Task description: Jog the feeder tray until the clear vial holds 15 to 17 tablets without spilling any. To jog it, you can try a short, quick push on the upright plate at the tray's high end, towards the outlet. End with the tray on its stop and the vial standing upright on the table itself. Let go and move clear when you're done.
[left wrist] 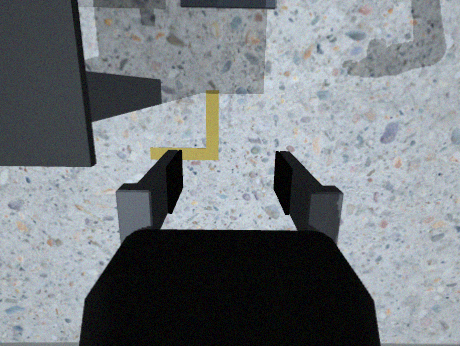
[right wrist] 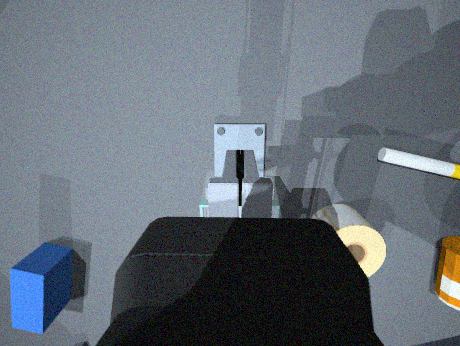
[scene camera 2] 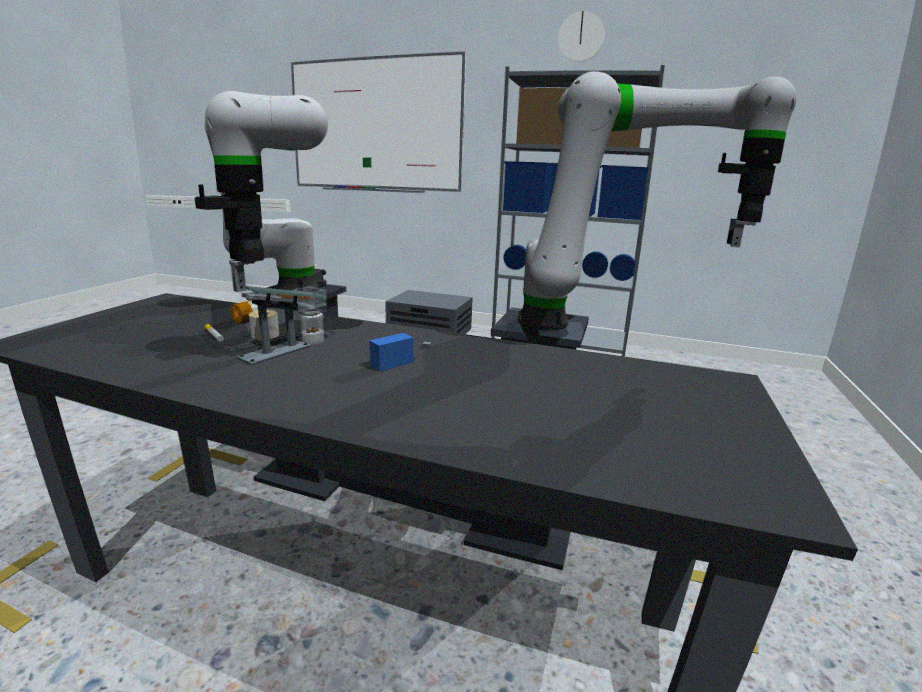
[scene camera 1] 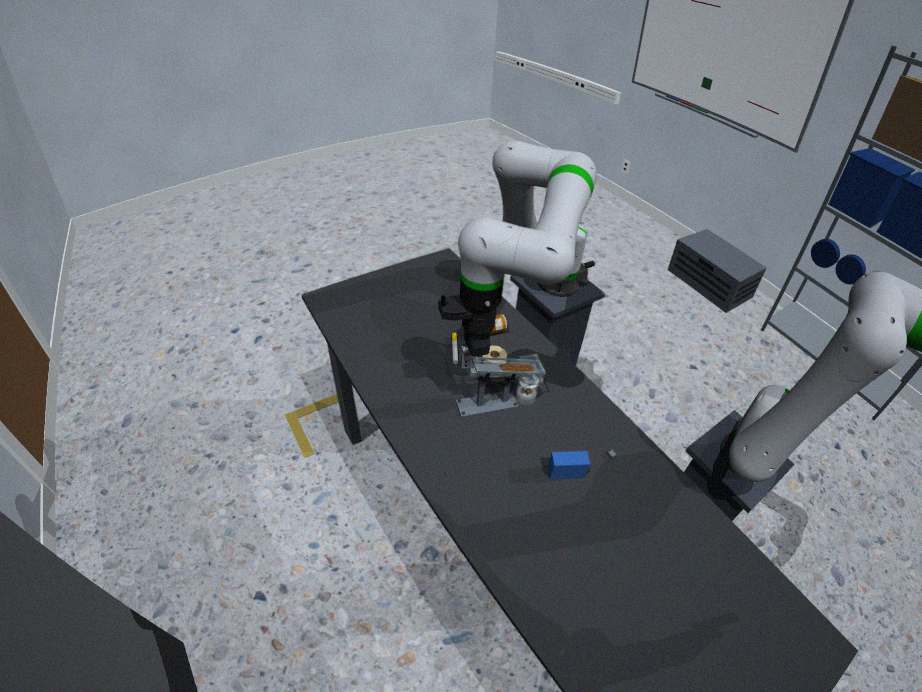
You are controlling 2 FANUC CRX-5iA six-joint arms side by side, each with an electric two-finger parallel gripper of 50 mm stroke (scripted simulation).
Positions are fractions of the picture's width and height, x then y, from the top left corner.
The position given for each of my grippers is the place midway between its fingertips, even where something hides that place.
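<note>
There is a blue block (scene camera 2: 0.42, 0.51) (right wrist: 0.09, 0.80) (scene camera 1: 0.62, 0.67) in my scene, though in the left wrist view that block is out of frame. My left gripper (scene camera 2: 0.79, 0.35) (left wrist: 0.50, 0.49) is visible to me. So is my right gripper (scene camera 2: 0.26, 0.42) (right wrist: 0.52, 0.48).
</note>
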